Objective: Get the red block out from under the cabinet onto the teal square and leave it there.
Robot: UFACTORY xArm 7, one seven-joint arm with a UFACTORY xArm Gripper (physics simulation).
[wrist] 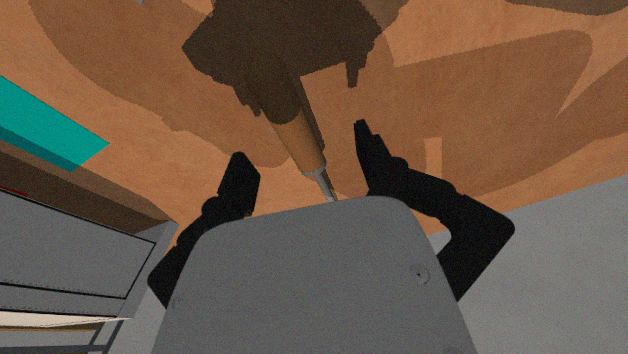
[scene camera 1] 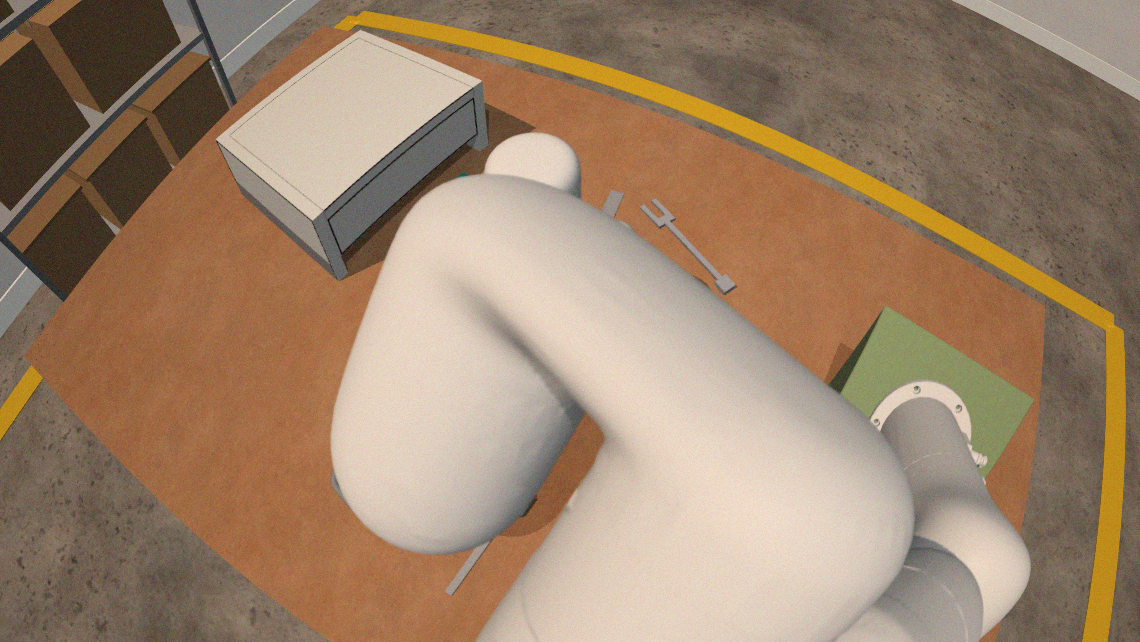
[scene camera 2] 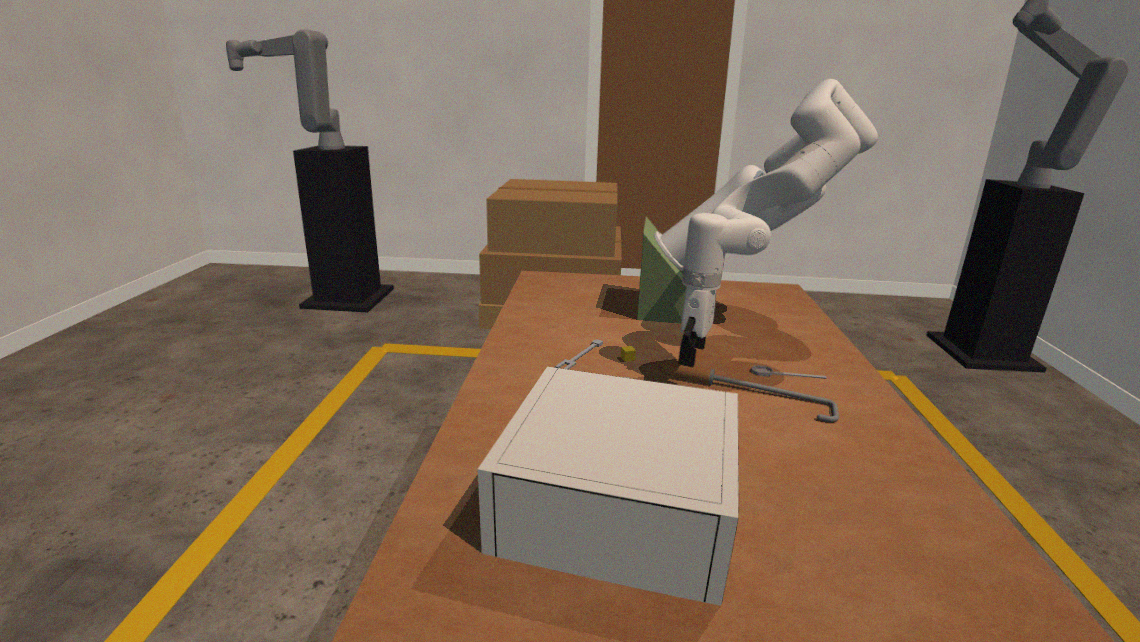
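Where they show: gripper, fingertip midpoint: [wrist: 301, 151] [scene camera 2: 691, 356]; arm's base, link origin: [scene camera 1: 917, 437] [scene camera 2: 668, 252].
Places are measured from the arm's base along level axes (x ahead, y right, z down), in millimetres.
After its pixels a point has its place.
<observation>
The white-grey cabinet [scene camera 1: 351, 119] @(x 797, y 109, z 25 mm) [scene camera 2: 614, 438] @(x 866, y 134, z 25 mm) [wrist: 65, 245] @(x 703, y 48, z 87 mm) stands at the table's far end from the arm's base. A thin dark red strip of the red block [wrist: 14, 191] @(x 791, y 131, z 158 mm) shows under the cabinet's front edge in the wrist view; the rest is hidden. The teal square [wrist: 45, 127] @(x 620, y 120, z 160 mm) lies flat before the cabinet's open side, partly in shadow. A hooked tool has a grey shaft [scene camera 2: 765, 389] @(x 469, y -174, z 149 mm) and a wooden handle [wrist: 300, 142] @(x 420, y -30, z 127 mm). My gripper [scene camera 2: 690, 355] @(x 417, y -26, z 108 mm) [wrist: 301, 151] @(x 417, y -26, z 108 mm) is open and empty, above the handle, with its fingers apart on either side. The arm hides it in scene camera 1.
A two-pronged tool [scene camera 1: 694, 247] @(x 327, y 207, z 154 mm) [scene camera 2: 578, 355] @(x 348, y 213, z 155 mm), a grey flat bar [scene camera 1: 612, 204] @(x 453, y 222, z 159 mm), a yellow block [scene camera 2: 627, 352] @(x 352, y 104, z 138 mm) and a thin-handled tool [scene camera 2: 797, 374] @(x 375, y -267, z 157 mm) lie on the table. The green wedge [scene camera 1: 957, 350] @(x 4, y 68, z -73 mm) [scene camera 2: 658, 279] @(x 104, y 29, z 45 mm) stands at the arm's base. Two other arms stand on black pedestals beyond the table.
</observation>
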